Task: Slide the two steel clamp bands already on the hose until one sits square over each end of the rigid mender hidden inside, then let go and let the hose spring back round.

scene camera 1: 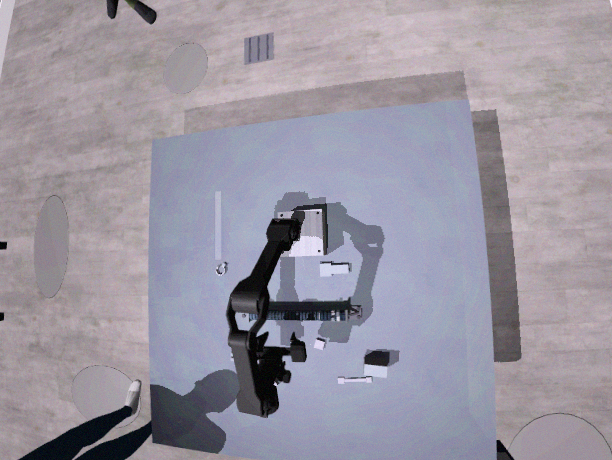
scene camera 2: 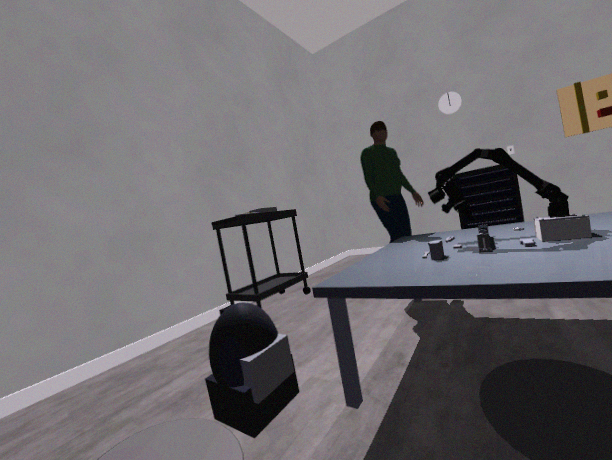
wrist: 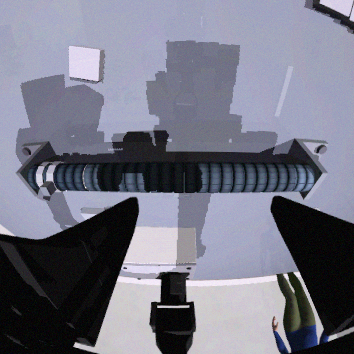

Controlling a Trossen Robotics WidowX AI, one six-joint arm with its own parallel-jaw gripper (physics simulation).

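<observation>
The ribbed blue-black hose (scene camera 1: pixel 285 316) (wrist: pixel 240 177) lies straight between the two end brackets of its holder (scene camera 1: pixel 356 312) (wrist: pixel 312 150). Two pale steel bands (wrist: pixel 48 172) sit close together near the hose's left end in the wrist view, with a small screw block (wrist: pixel 47 190) at their lower edge. A thin pale ring line (wrist: pixel 85 176) shows on the hose to their right. The mender inside is hidden. My gripper (scene camera 1: pixel 279 336) (wrist: pixel 206 203) is open and empty. In the wrist view its fingertips show below the hose, apart from it.
A small white block (scene camera 1: pixel 320 343) (wrist: pixel 85 63), a dark-and-white box (scene camera 1: pixel 376 371) (scene camera 2: pixel 436 250) and a white bar (scene camera 1: pixel 355 380) lie on the table. A stepped white block (scene camera 1: pixel 335 269) lies near my base block (scene camera 1: pixel 310 242) (wrist: pixel 160 245). A small ring (scene camera 1: pixel 221 269) lies beside a pale strip (scene camera 1: pixel 218 225).
</observation>
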